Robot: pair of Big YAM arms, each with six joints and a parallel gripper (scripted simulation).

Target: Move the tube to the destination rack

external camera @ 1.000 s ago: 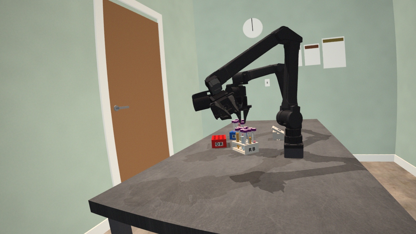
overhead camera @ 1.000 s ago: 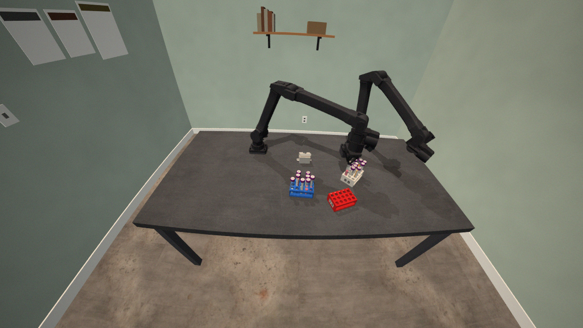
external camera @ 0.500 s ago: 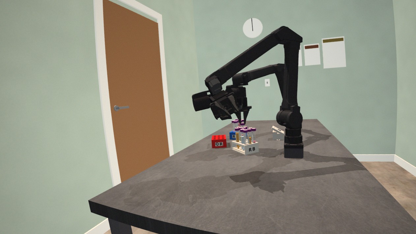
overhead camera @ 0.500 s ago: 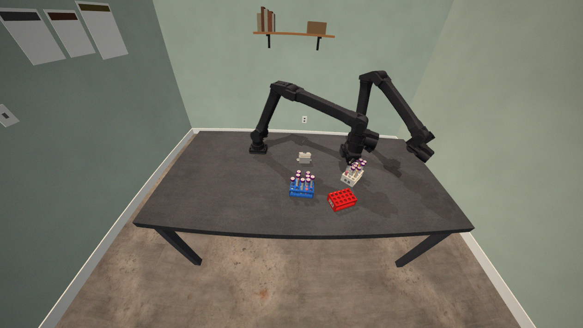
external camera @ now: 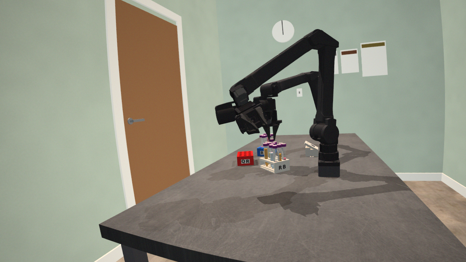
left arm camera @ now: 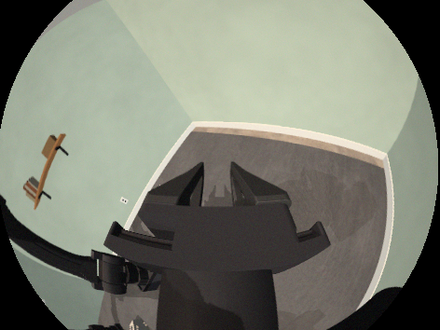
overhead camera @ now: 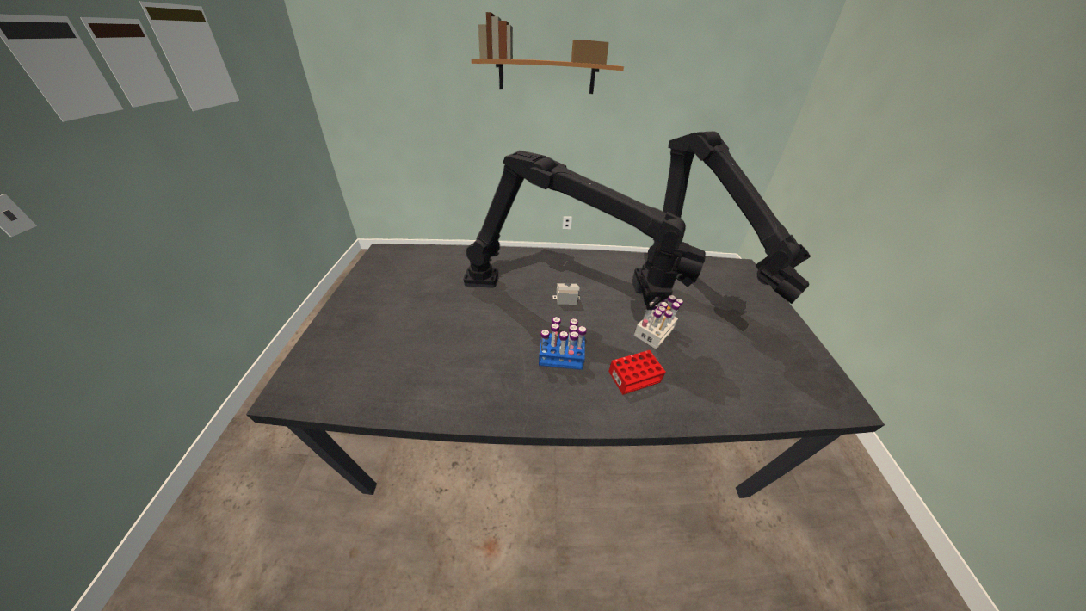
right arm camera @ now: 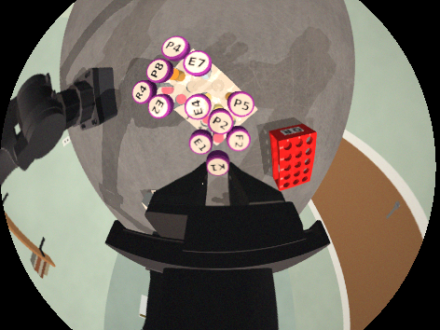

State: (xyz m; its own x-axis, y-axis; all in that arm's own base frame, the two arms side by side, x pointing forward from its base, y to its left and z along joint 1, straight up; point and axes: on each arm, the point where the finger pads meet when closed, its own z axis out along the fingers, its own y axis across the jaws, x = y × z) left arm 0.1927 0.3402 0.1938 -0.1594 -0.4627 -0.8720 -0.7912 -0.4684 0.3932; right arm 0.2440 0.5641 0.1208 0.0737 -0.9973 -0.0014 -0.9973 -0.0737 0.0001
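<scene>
Right now the tube is 1 cm to the left of my right hand and 6 cm below it. The rest, counted from my right hand: red rack (16 cm ahead, 5 cm to the right, 11 cm below); white rack (2 cm behind, 6 cm to the left, 11 cm below); rack RA (9 cm ahead, 26 cm to the right, 11 cm below).
</scene>
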